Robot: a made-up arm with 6 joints.
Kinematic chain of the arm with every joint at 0, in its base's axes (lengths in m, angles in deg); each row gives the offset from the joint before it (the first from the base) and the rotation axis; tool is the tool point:
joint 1: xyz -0.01 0 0.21 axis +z
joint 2: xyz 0 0.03 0.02 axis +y
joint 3: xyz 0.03 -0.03 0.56 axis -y
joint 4: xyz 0 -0.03 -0.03 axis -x
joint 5: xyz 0.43 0.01 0 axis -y
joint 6: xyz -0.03 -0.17 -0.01 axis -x
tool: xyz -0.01 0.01 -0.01
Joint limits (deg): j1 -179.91..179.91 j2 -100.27..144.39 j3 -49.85..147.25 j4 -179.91..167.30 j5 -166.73..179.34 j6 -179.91..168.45
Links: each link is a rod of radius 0.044 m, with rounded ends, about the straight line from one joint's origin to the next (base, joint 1, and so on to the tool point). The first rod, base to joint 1, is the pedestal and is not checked.
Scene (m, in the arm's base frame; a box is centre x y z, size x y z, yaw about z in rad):
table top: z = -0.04
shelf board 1: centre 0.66 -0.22 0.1 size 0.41 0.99 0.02 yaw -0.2
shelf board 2: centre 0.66 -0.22 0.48 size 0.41 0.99 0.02 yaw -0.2
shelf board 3: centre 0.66 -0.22 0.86 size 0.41 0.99 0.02 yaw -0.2
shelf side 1: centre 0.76 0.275 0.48 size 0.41 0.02 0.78 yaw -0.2
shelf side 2: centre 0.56 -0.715 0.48 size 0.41 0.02 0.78 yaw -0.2
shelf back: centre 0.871 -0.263 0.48 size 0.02 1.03 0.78 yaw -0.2
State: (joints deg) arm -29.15 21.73 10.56 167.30 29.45 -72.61
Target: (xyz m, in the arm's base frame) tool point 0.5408 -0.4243 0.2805
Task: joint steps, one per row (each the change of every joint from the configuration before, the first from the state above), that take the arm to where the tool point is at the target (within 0.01 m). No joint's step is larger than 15 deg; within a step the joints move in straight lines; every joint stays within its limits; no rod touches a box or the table.
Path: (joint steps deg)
1: -5.44 -10.44 -12.70 0.00 -1.51 -0.21
2: -5.44 -10.45 -12.69 0.00 -1.51 -0.20
3: -5.44 -10.44 -12.70 0.00 -1.51 -0.21
4: -6.10 11.27 -4.72 0.00 0.08 0.05
5: -6.10 11.26 -4.72 0.00 0.08 0.04
6: -6.10 11.27 -4.71 0.00 0.07 0.05
7: -6.10 11.27 -4.72 0.00 0.08 0.05
8: 7.75 4.01 13.36 0.00 1.16 0.13
9: 7.75 4.00 13.36 0.00 1.17 0.14
10: 7.74 4.01 13.36 0.00 1.16 0.14

